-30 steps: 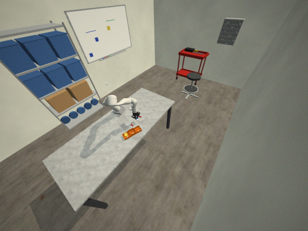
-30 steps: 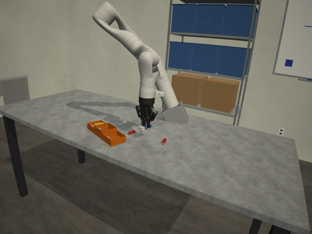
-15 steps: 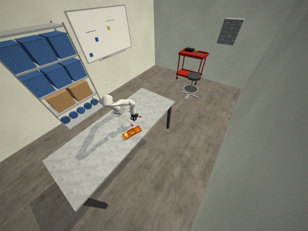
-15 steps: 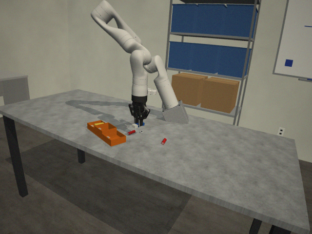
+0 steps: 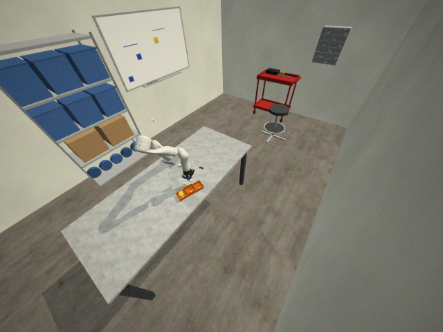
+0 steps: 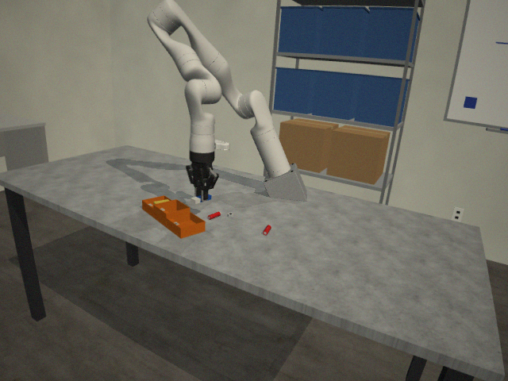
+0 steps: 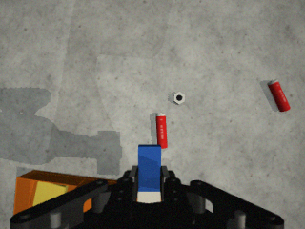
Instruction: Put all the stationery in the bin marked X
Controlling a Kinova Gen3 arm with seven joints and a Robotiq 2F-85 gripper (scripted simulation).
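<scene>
Right now my hand is 150 mm to the left of the yellow block and 60 mm above it. Round my hand: orange bins (80 mm to the right, 60 mm below, 50 mm ahead); then nut (80 mm below, 70 mm to the left, 70 mm behind); then white eraser (20 mm below, 10 mm ahead).
</scene>
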